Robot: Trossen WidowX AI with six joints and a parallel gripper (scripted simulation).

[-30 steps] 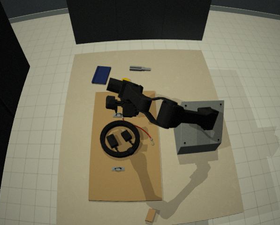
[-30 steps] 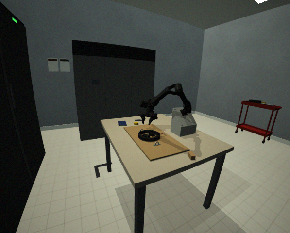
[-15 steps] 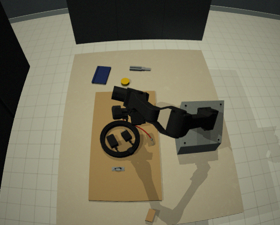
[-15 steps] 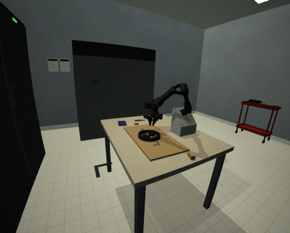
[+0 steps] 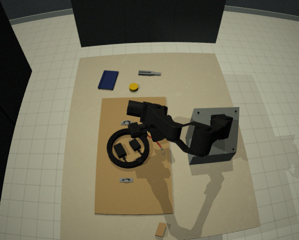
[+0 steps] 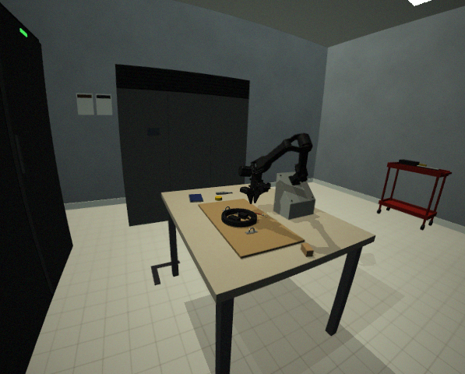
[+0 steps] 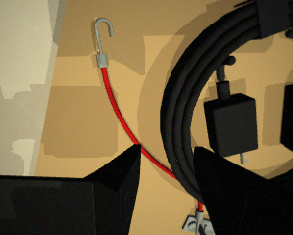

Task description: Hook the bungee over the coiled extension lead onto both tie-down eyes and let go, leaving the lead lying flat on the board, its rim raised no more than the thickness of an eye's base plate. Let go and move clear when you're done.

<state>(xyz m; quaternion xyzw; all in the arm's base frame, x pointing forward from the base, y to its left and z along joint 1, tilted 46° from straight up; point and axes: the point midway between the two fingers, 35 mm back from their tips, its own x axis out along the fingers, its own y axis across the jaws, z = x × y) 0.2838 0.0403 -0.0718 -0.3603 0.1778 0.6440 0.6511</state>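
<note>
Right now the extension lead coil is 100 mm ahead of my hand, 30 mm to the left of it and 90 mm below it. Round my hand: small wooden block (10 mm behind, 420 mm to the left, 100 mm below); then board (80 mm ahead, 30 mm to the left, 110 mm below); then yellow disc (60 mm ahead, 350 mm to the right, 110 mm below).
</note>
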